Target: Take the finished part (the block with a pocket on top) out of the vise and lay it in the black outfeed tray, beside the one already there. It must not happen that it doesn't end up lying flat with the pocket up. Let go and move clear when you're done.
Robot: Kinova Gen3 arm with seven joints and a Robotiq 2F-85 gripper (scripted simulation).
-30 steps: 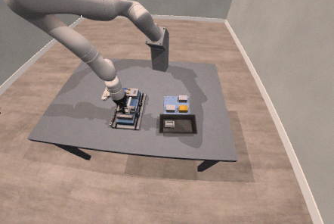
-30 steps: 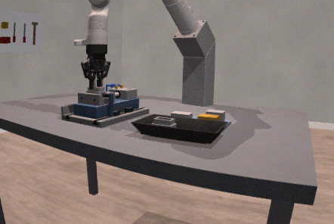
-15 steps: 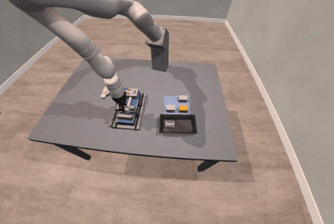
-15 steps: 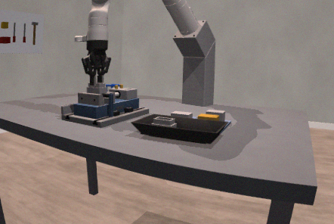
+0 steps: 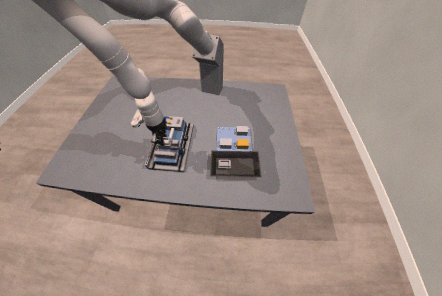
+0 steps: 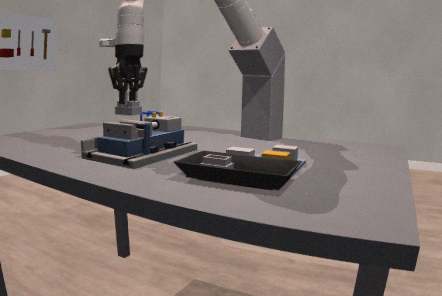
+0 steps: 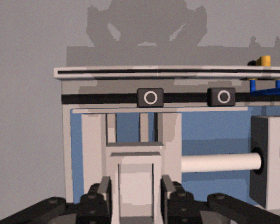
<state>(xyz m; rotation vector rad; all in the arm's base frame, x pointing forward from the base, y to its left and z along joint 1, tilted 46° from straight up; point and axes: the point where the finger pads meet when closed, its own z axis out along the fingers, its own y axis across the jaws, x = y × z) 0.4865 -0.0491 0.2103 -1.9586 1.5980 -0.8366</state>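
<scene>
Right now my hand is 80 mm past the white screw rod, 20 mm to the left of it and 80 mm above it. Round my hand: blue pallet (190 mm behind, 300 mm to the left, 150 mm below); then orange block (160 mm behind, 350 mm to the left, 130 mm below); then vise (60 mm behind, 10 mm to the right, 120 mm below).
</scene>
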